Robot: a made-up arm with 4 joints. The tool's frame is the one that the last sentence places.
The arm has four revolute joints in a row. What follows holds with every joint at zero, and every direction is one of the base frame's. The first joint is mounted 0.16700 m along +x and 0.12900 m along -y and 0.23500 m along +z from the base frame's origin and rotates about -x. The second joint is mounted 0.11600 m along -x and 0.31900 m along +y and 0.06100 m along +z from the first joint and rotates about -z. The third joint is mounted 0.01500 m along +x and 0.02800 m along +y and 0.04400 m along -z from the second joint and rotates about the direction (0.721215, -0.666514, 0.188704). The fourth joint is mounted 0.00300 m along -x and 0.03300 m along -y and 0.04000 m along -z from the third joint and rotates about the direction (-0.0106, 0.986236, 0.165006). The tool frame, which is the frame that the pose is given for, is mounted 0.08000 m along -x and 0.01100 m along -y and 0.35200 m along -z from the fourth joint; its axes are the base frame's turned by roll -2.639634, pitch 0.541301 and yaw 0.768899 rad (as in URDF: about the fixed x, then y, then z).
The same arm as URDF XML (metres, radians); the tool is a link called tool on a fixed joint. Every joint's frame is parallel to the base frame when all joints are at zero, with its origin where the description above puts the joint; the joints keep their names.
<robot name="arm">
<joint name="tool_joint" type="fixed"><parent link="link4"/><child link="tool"/><origin xyz="-0.08 -0.011 -0.352" rpy="-2.6396 0.5413 0.7689"/></joint>
<joint name="joint 4" type="continuous"><parent link="link3"/><child link="link4"/><origin xyz="-0.003 -0.033 -0.04" rpy="0 0 0"/><axis xyz="-0.0106 0.986236 0.165006"/></joint>
<joint name="joint 3" type="continuous"><parent link="link2"/><child link="link3"/><origin xyz="0.015 0.028 -0.044" rpy="0 0 0"/><axis xyz="0.721215 -0.666514 0.188704"/></joint>
<joint name="joint 2" type="continuous"><parent link="link1"/><child link="link2"/><origin xyz="-0.116 0.319 0.061" rpy="0 0 0"/><axis xyz="0 0 -1"/></joint>
<joint name="joint 1" type="continuous"><parent link="base"/><child link="link1"/><origin xyz="0.167 -0.129 0.235" rpy="0 0 0"/><axis xyz="-1 0 0"/></joint>
<link name="base"/>
<link name="link1"/>
<link name="link2"/>
<link name="link3"/>
<link name="link4"/>
<link name="tool"/>
</robot>

